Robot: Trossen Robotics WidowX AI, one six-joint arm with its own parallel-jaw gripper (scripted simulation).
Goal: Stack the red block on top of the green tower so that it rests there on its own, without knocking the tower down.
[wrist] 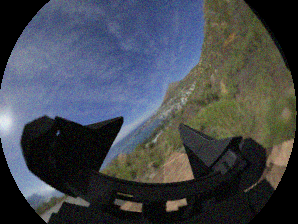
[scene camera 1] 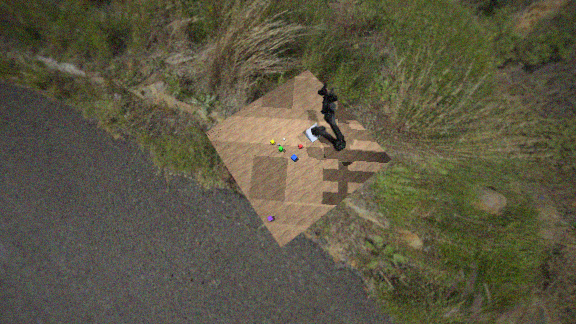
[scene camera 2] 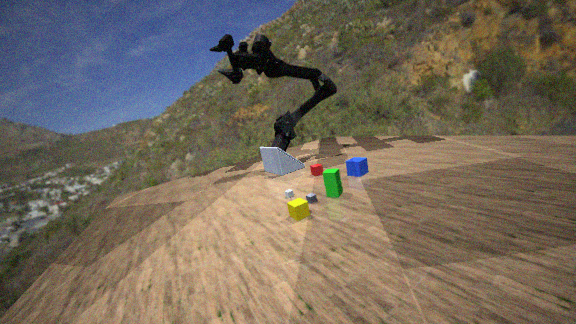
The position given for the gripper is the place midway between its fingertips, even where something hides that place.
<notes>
The gripper [scene camera 2: 213, 60] is open, with nothing in its grasp.
The gripper also shows in the wrist view [wrist: 151, 123].
</notes>
